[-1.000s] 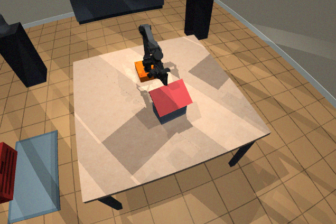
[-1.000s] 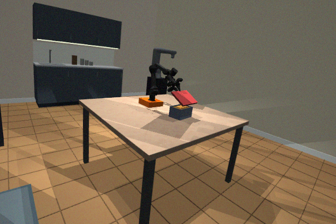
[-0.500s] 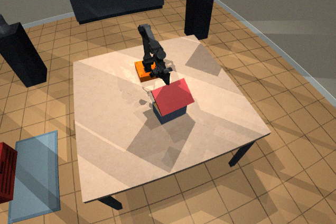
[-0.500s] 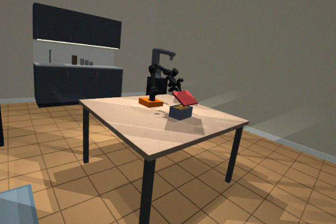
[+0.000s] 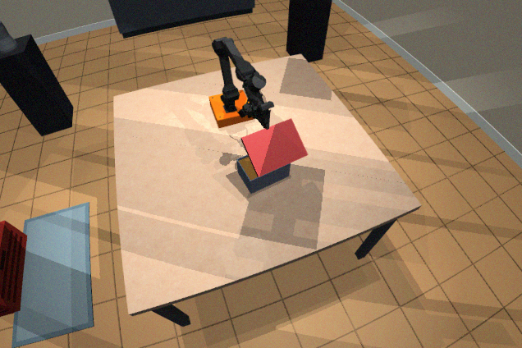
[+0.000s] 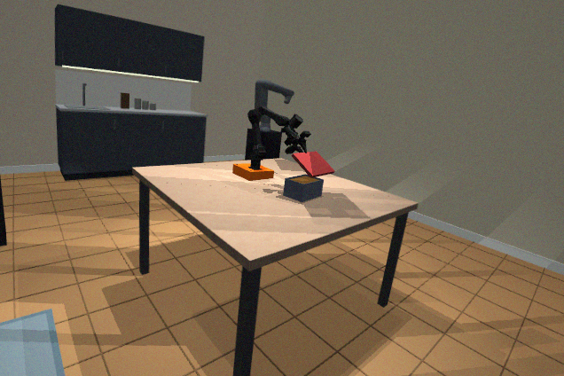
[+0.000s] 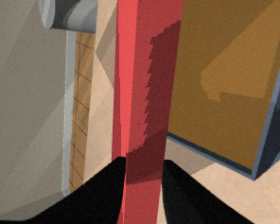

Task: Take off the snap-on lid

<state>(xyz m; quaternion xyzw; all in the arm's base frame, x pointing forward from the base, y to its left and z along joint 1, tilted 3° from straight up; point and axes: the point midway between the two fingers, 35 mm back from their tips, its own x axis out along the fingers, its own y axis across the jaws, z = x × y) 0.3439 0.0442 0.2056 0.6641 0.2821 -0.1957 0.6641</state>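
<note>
Right now my gripper tip is 70 mm short of the red lid, 10 mm to the right of it and 40 mm above it. The rest, counted from my gripper tip: blue-grey storage box (60 mm ahead, 40 mm to the right, 180 mm below).
</note>
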